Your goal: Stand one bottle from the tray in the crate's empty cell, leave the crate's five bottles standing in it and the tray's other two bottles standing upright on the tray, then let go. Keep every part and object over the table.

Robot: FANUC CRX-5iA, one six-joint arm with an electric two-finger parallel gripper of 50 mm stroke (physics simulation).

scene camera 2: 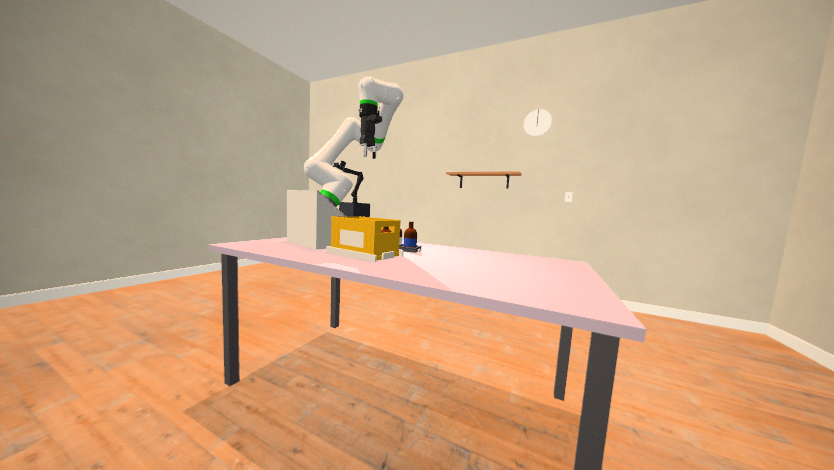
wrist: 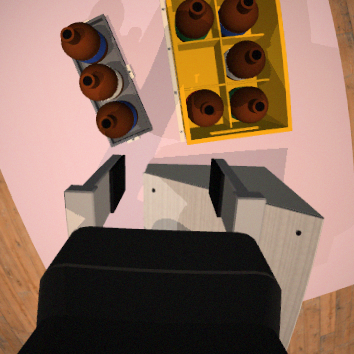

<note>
In view: the gripper (wrist: 167,173), a brown bottle (wrist: 79,40), a white-labelled bottle (wrist: 245,59) and a green-labelled bottle (wrist: 248,104).
</note>
